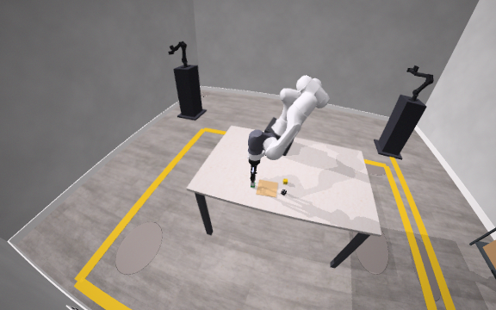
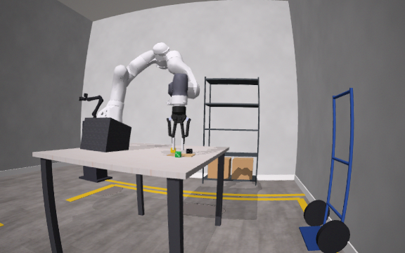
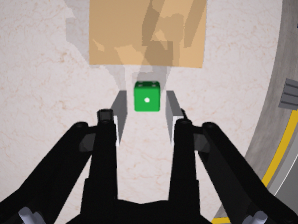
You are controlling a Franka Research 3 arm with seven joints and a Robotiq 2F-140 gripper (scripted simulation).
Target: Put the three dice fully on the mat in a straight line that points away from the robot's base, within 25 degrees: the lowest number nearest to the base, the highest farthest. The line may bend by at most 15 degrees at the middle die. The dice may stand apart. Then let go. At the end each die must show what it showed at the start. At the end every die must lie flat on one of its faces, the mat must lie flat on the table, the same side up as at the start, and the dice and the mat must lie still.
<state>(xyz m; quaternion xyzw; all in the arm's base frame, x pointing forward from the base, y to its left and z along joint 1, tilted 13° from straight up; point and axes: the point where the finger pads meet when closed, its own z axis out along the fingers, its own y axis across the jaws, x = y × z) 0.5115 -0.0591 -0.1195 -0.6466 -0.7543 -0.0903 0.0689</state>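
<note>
My gripper is now 6 cm above the green die. Also, from my hand: yellow die: 11 cm behind, 22 cm to the left, 6 cm below; black die: 1 cm behind, 22 cm to the left, 6 cm below; tan mat: 2 cm behind, 10 cm to the left, 7 cm below.
</note>
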